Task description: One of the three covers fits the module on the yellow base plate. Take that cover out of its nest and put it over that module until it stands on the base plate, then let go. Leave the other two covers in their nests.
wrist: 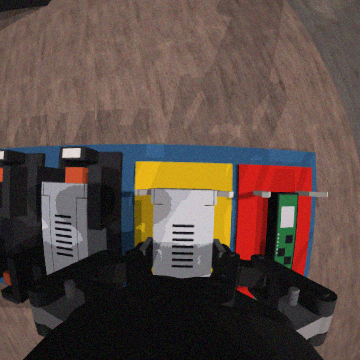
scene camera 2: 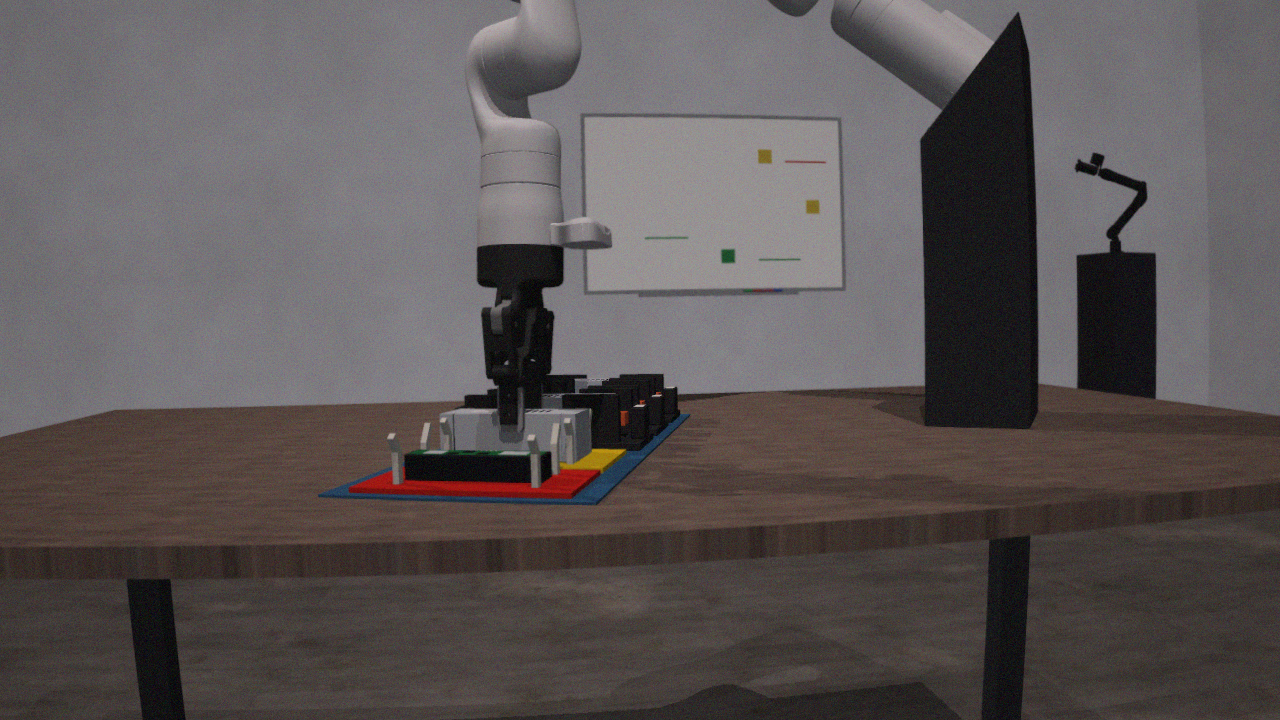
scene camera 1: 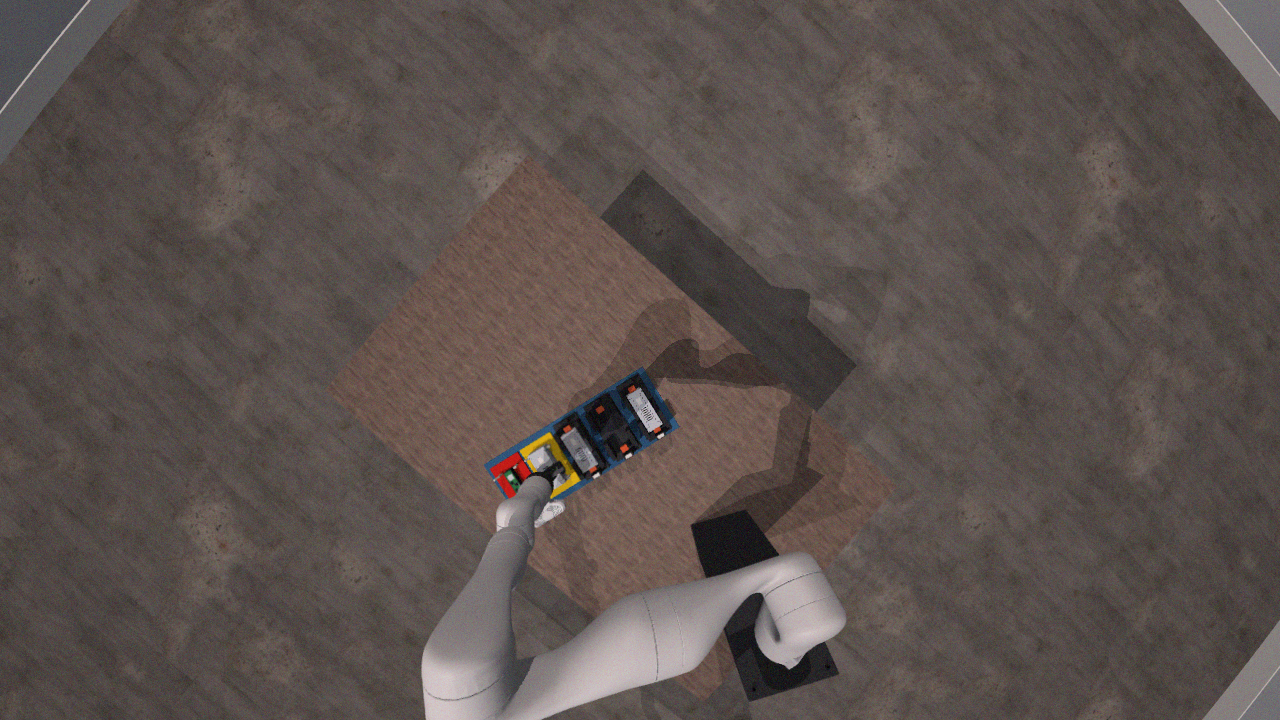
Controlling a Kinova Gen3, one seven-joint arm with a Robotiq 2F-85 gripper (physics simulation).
I see my gripper (scene camera 2: 521,428), a yellow base plate (scene camera 1: 548,438), a red base plate (wrist: 251,216) and a blue board (scene camera 2: 650,424).
My gripper shows as well in the wrist view (wrist: 182,247). The yellow base plate is seen too in the wrist view (wrist: 148,174). The blue board also shows in the wrist view (wrist: 111,167) and in scene camera 1 (scene camera 1: 619,424).
